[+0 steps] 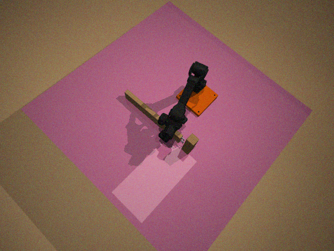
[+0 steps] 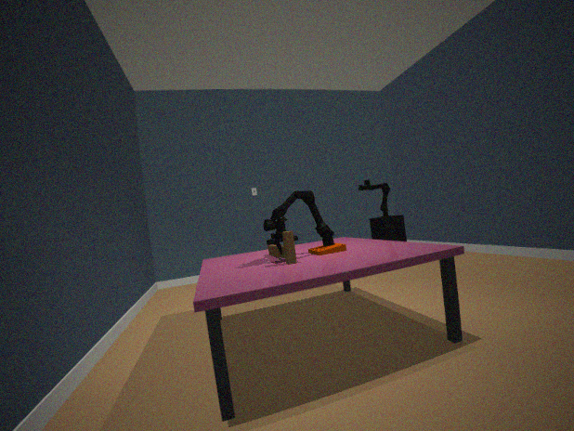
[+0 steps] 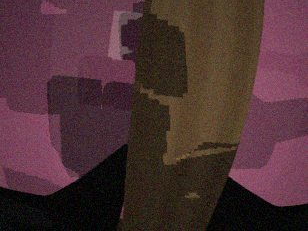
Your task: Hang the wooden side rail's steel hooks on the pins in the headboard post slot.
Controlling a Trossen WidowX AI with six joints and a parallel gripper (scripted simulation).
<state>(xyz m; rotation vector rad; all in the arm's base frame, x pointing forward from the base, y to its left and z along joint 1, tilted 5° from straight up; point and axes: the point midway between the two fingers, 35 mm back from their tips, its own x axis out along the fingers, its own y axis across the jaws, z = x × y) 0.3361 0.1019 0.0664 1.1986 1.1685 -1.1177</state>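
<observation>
Now: the headboard post 10 mm behind my gripper tip, 130 mm to the left of it and 40 mm above it.
</observation>
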